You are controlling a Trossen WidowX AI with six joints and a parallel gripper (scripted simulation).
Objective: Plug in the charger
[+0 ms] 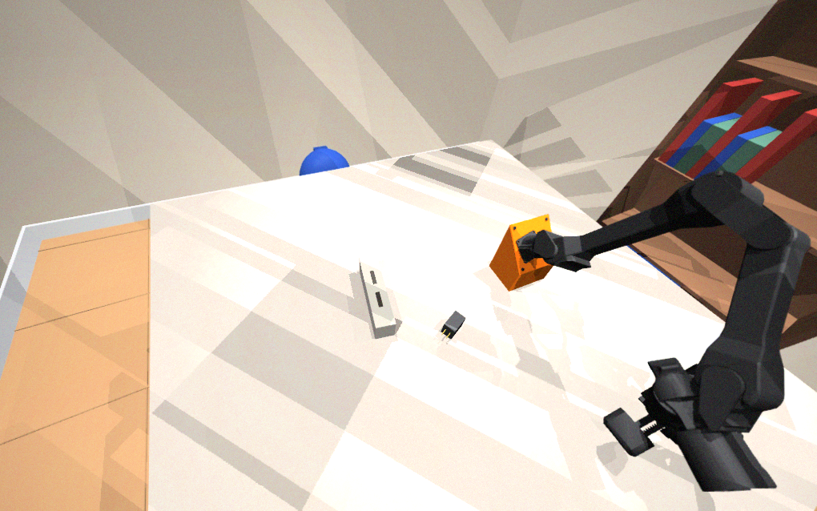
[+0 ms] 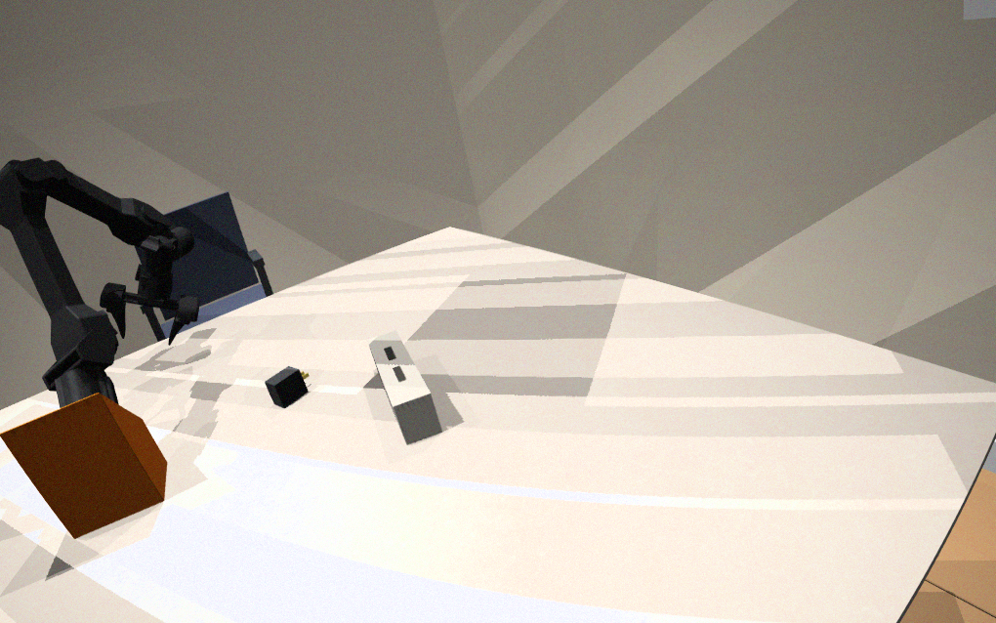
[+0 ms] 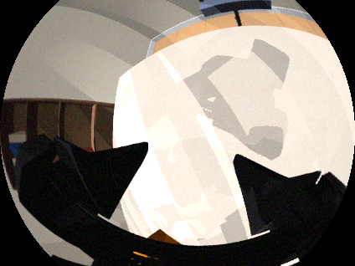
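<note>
My gripper tip is now 36 cm to the left of the two-prong charger, 20 cm short of it and 6 cm above it.
</note>
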